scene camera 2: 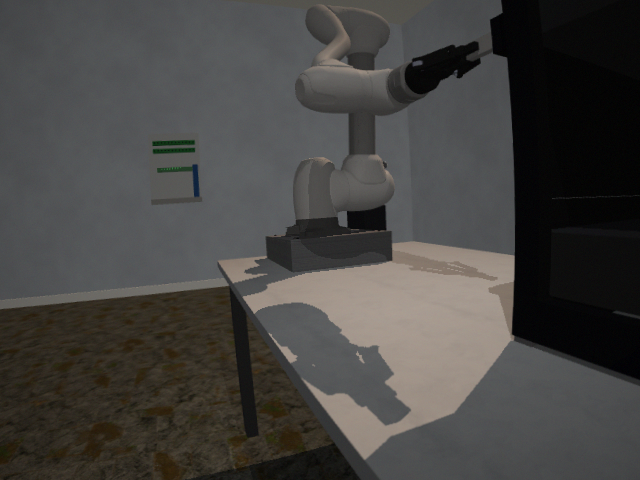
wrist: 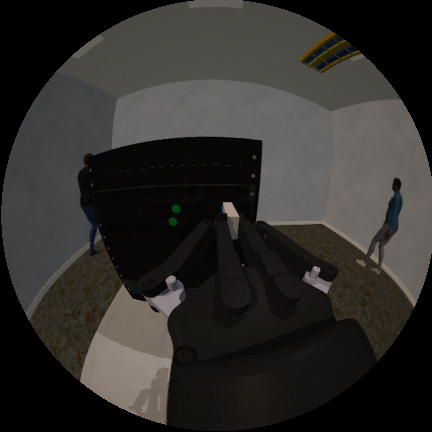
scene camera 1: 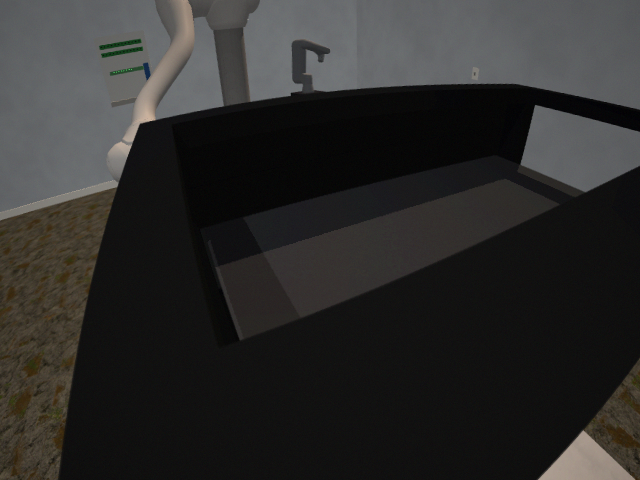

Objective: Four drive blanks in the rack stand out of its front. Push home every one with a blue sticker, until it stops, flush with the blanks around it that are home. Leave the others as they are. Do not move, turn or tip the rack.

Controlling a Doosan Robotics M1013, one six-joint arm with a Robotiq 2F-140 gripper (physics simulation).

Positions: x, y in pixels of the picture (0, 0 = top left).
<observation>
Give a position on a black rack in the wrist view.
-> At 143, 214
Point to a black rack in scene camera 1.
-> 359, 277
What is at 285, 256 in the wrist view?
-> My gripper.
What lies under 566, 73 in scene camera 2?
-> A black rack.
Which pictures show my gripper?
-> Scene camera 2 and the wrist view only.
</observation>
